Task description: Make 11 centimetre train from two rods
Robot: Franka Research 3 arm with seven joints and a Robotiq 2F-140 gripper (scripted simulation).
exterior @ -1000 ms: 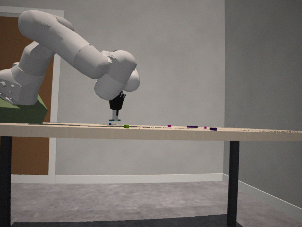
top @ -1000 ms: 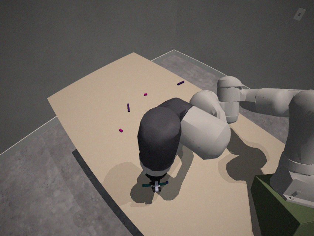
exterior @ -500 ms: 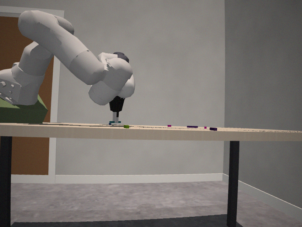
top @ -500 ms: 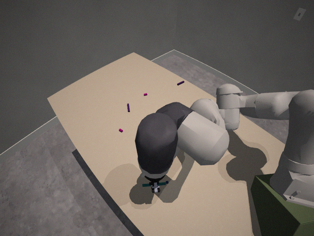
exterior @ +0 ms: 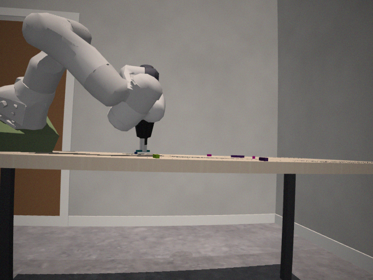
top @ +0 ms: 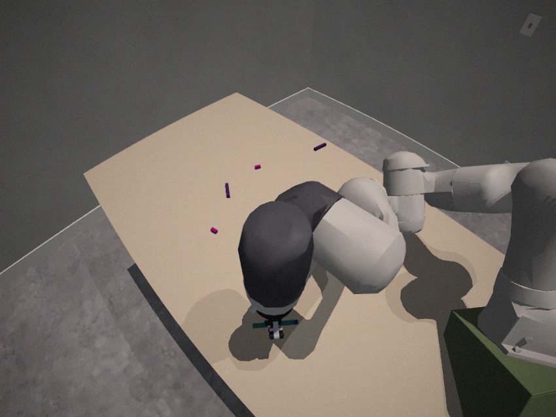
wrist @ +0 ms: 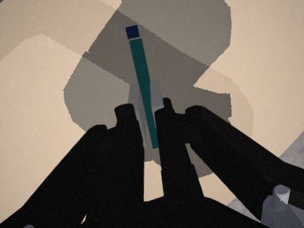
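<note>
The turquoise rod is 30 mm below my hand. The rest, counted from my hand: blue rod: 40 mm to the right, 40 mm below, 40 mm behind; lime rod: 590 mm to the right, 60 mm behind, 40 mm below.
</note>
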